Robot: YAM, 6 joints.
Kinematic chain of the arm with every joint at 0, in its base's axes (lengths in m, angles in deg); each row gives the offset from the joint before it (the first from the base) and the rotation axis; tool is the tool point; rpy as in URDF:
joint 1: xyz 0 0 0.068 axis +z
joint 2: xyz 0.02 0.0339 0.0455 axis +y
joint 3: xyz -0.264 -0.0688 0 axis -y
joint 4: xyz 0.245 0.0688 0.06 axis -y
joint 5: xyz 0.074 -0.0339 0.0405 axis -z
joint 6: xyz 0.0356 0 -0.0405 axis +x
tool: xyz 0 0 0 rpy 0 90 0
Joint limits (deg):
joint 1: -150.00..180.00
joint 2: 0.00..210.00
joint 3: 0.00..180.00
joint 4: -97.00..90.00
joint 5: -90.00..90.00
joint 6: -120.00..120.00
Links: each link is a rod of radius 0.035 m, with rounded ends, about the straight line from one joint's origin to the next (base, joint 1, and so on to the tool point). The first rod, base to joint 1, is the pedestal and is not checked.
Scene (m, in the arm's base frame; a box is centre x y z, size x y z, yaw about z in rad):
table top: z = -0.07
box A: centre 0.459 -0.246 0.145 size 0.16 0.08 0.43 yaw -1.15
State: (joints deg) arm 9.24 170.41 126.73 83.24 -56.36 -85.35
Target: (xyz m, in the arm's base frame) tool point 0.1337 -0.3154 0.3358
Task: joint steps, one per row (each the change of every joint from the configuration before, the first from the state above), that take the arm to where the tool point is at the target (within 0.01 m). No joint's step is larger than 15 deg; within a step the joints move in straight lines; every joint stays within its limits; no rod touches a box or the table.
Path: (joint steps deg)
1: -0.19 -12.47 2.96 1.69 2.20 3.36
2: -0.19 -12.47 2.95 1.69 2.20 3.35
3: -0.19 -12.47 2.96 1.69 2.20 3.36
4: -0.19 -12.47 2.96 1.69 2.19 3.36
5: -13.51 -3.71 -13.20 0.00 -3.43 -2.24
6: -13.50 -3.72 -13.19 0.00 -3.43 -2.24
7: -13.51 -3.72 -13.20 0.00 -3.44 -2.24
8: -13.51 -3.71 -13.19 0.00 -3.43 -2.23
9: -13.51 -3.72 -13.20 0.00 -3.43 -2.24
10: -13.50 -3.72 -13.19 0.00 -3.43 -2.24

